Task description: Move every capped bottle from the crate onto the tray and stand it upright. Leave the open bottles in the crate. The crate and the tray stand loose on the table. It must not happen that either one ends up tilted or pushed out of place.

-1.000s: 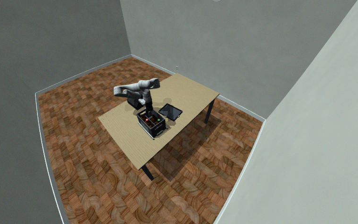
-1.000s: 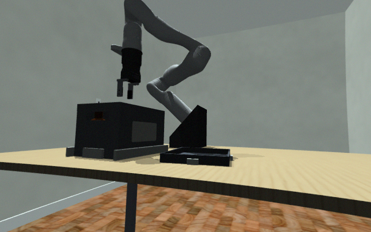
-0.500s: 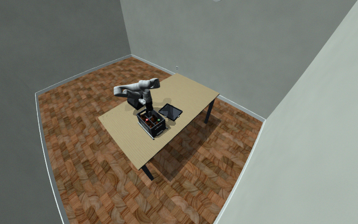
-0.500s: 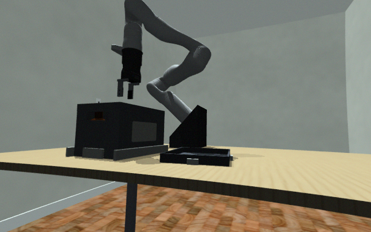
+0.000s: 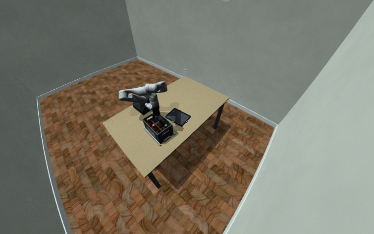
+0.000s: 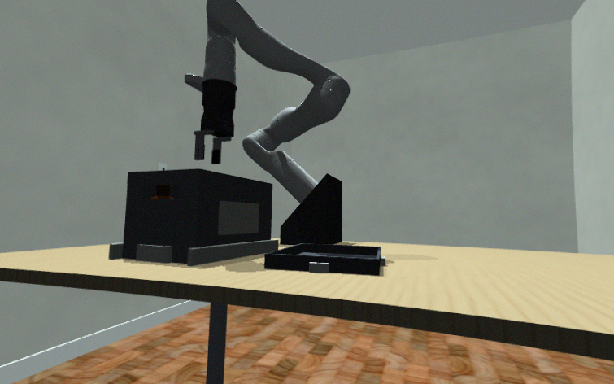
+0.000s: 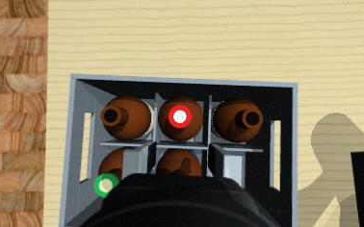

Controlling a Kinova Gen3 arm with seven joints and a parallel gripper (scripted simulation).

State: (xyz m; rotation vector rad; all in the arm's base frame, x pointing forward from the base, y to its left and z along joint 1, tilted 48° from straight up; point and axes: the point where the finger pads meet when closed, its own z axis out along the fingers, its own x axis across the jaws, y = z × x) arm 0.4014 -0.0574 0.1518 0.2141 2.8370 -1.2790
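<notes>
The dark crate is 10 mm to the left of my hand and 150 mm below it. Also, from my hand: black tray: 20 mm ahead, 310 mm to the left, 220 mm below; then green-capped bottle: 100 mm ahead, 40 mm to the left, 150 mm below.
</notes>
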